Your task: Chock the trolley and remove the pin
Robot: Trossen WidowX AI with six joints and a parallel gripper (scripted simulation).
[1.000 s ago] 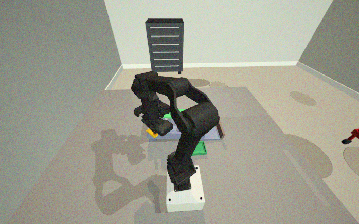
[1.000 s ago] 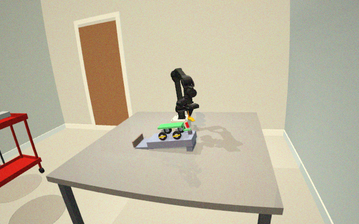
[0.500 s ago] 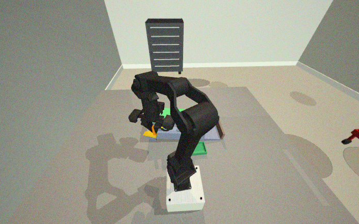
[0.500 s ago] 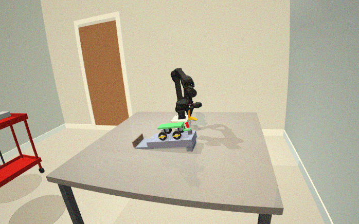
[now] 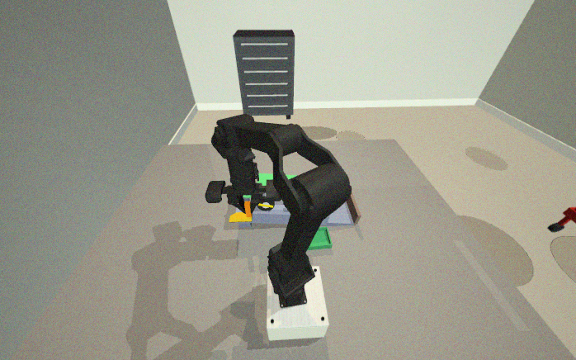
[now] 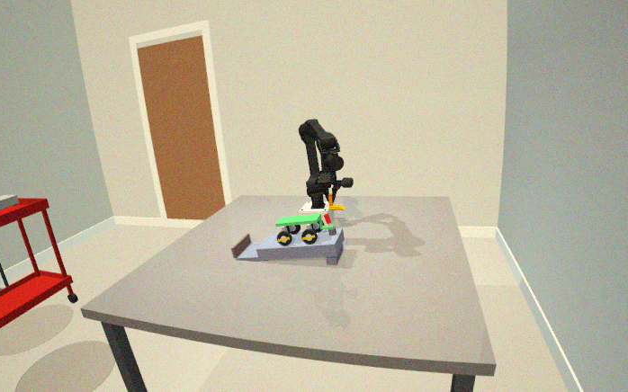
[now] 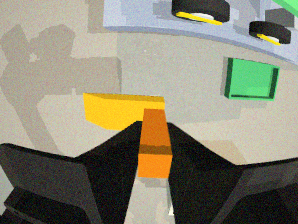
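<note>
The red-headed stop pin lies 130 mm ahead of my gripper tip and 40 mm below it. Round my gripper tip: yellow chock: 20 mm to the left, 10 mm below; grey-blue ramp: 140 mm ahead, 130 mm below, 110 mm to the right; green-decked trolley: 140 mm ahead, 110 mm to the right, 60 mm below.
</note>
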